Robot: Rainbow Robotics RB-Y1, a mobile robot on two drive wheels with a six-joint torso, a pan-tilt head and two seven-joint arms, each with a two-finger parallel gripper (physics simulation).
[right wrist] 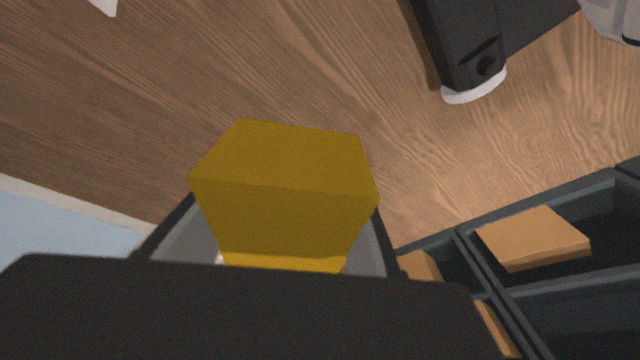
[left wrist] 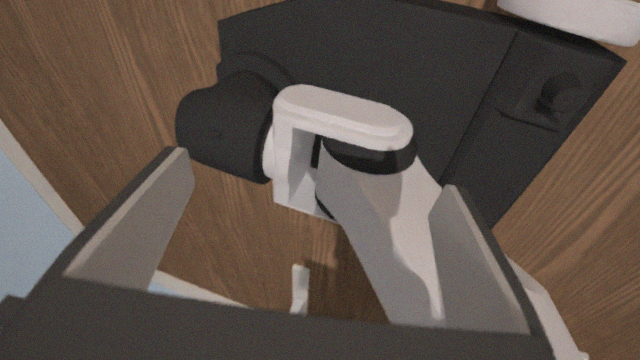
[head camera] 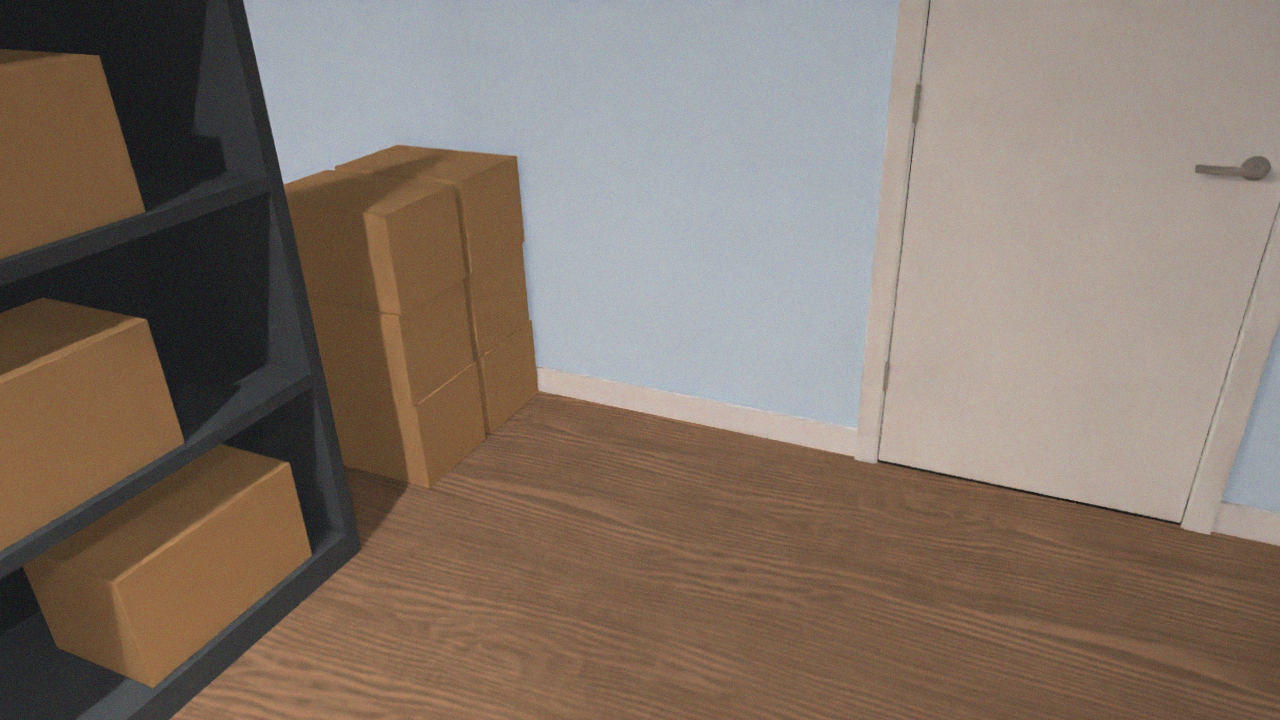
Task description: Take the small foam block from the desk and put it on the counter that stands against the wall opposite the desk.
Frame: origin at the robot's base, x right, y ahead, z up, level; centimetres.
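Where they show: left gripper, fingertip midpoint: (left wrist: 315, 183); right gripper, fingertip midpoint: (right wrist: 296, 175).
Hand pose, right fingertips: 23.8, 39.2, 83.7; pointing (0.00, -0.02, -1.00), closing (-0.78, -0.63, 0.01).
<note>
After its pixels a point has its place, as x, y, z.
The yellow foam block (right wrist: 285, 200) @(25.3, 37.6, 87.5) is between the fingers of my right gripper in the right wrist view, held above the wooden floor. My right gripper (right wrist: 296, 175) @(23.8, 39.2, 83.7) is shut on it; a finger shows at each side of the block, and the dark gripper body hides its lower part. My left gripper (left wrist: 315, 183) @(-21.1, -23.4, 56.0) is open, with its two fingers wide apart and no object between them; parts of my own body show beyond them. Neither the desk top nor the counter can be made out in the head camera view.
A dark shelf unit (head camera: 288, 241) @(-159.5, 127.7, 84.4) (right wrist: 472, 260) @(-152.9, 38.9, 29.8) with cardboard boxes (head camera: 214, 537) @(-158.9, 93.4, 29.8) stands at the left in the head camera view. Stacked cartons (head camera: 429, 259) @(-163.0, 172.8, 64.5) stand beyond it against the blue wall (head camera: 698, 197) @(-109.5, 226.2, 73.3). A closed door (head camera: 1056, 268) @(-16.1, 231.1, 65.3) is at the right, above the wooden floor (head camera: 760, 573) @(-64.5, 167.7, 0.1).
</note>
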